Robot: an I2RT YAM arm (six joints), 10 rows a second.
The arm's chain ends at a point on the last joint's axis. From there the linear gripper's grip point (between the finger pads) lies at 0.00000 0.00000 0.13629 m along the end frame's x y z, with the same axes.
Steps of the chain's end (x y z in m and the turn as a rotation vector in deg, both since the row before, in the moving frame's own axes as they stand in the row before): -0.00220 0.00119 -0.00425 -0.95 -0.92 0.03; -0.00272 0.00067 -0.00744 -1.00 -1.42 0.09; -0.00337 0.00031 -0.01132 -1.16 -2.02 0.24; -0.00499 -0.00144 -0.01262 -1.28 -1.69 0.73; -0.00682 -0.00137 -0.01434 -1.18 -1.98 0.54; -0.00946 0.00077 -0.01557 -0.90 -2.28 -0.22; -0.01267 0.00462 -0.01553 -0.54 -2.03 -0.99; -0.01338 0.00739 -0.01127 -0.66 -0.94 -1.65; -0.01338 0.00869 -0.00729 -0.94 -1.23 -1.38; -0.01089 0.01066 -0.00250 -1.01 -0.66 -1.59; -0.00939 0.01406 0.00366 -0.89 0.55 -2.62
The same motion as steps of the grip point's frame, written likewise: -0.00439 0.00345 -0.00429 -0.95 -0.92 0.03; -0.00610 0.00305 -0.00750 -1.00 -1.42 0.09; -0.00818 0.00306 -0.01143 -1.16 -2.02 0.24; -0.00903 0.00158 -0.01271 -1.28 -1.69 0.73; -0.01154 0.00141 -0.01445 -1.18 -1.98 0.54; -0.01488 0.00292 -0.01569 -0.90 -2.28 -0.22; -0.01749 0.00595 -0.01562 -0.54 -2.03 -0.99; -0.01559 0.00899 -0.01130 -0.66 -0.94 -1.65; -0.01628 0.01096 -0.00734 -0.94 -1.23 -1.38; -0.01243 0.01308 -0.00253 -1.01 -0.66 -1.59; -0.00803 0.01615 0.00364 -0.89 0.55 -2.62
